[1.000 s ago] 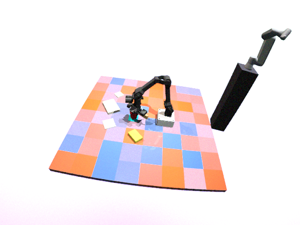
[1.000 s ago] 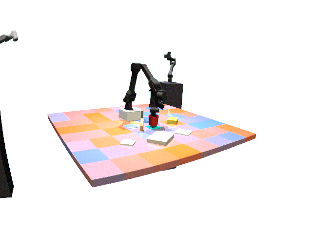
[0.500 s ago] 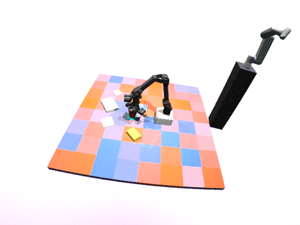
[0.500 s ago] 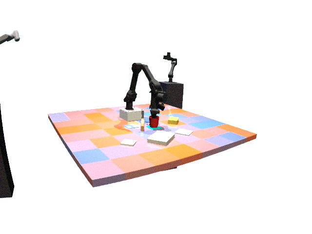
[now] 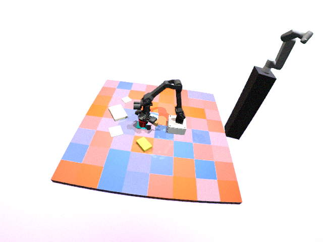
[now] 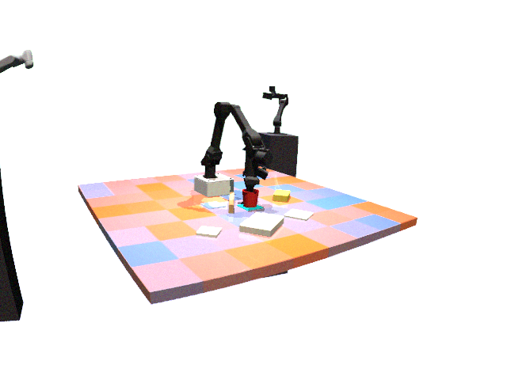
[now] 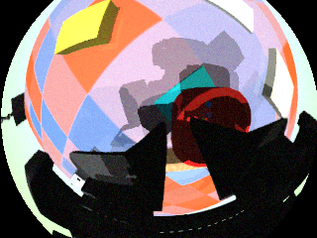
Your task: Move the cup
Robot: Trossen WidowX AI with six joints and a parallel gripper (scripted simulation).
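My gripper tip is 30 mm short of the red cup and 10 mm to the left of it. The rest, counted from my gripper tip: yellow block (50 mm behind, 200 mm to the left, 30 mm below); wooden bar (90 mm to the right, 30 mm below); cyan pad (30 mm ahead, 10 mm to the right, 50 mm below).
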